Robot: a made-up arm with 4 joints.
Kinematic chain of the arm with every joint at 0, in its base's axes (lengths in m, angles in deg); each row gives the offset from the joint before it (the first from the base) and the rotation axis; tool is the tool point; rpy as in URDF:
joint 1: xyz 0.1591 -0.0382 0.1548 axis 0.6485 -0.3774 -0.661
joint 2: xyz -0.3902 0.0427 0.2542 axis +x
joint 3: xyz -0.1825 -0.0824 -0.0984 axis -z
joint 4: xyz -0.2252 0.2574 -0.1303 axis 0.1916 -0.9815 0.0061
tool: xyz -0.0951 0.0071 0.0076 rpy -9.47 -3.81 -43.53
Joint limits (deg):
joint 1: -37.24..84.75
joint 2: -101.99..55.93
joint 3: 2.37..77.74
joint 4: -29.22..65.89
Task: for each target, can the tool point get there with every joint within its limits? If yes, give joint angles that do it. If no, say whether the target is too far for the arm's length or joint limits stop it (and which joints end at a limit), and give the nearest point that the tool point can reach.
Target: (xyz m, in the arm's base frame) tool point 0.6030 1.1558 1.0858
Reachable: no: too far | nearest point -0.0220 0.6242 0.5580 | short by 0.976 m
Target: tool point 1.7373 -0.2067 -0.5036
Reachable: no: too far | nearest point 0.1153 0.3519 0.1357 | short by 1.831 m
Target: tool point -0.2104 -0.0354 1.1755
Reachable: no: joint limits stop it (at a limit: joint 1, joint 2) | nearest point -0.1409 0.2590 0.6967 | short by 0.566 m
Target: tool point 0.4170 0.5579 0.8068
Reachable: no: joint limits stop it (at a limit: joint 1, joint 4) | nearest point 0.0664 0.4540 0.5634 | short by 0.439 m
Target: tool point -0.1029 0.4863 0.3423
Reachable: yes | joints 51.38 -2.19 59.95 -19.16
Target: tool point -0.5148 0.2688 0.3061
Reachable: yes | joints -25.34 24.42 47.92 23.90
